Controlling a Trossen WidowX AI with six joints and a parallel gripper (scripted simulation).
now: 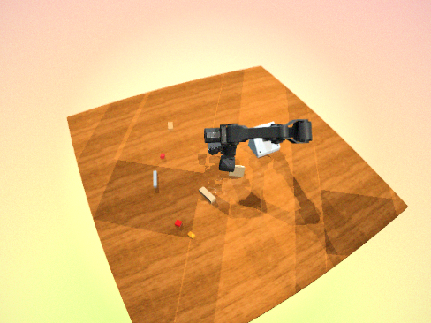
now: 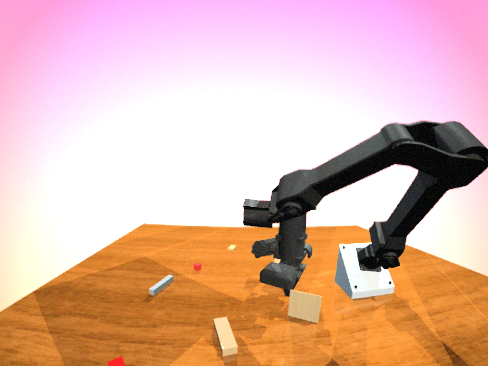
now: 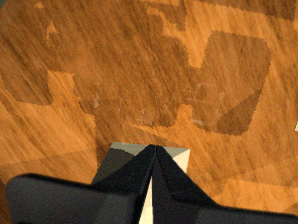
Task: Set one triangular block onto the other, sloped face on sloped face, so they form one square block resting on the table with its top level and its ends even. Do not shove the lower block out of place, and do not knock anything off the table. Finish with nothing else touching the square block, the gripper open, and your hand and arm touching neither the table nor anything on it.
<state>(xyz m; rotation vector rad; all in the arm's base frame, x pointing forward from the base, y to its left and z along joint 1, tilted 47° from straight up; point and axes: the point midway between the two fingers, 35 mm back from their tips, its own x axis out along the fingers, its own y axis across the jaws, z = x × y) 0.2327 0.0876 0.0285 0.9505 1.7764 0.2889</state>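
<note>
Right now my gripper tip is 30 mm past the tan triangular block, 30 mm to the right of it and 10 mm above it. From my gripper tip the other things lie so: yellow cube 250 mm ahead, 260 mm to the left, 20 mm below; cream bar 130 mm ahead, 110 mm to the left, 20 mm below.
</note>
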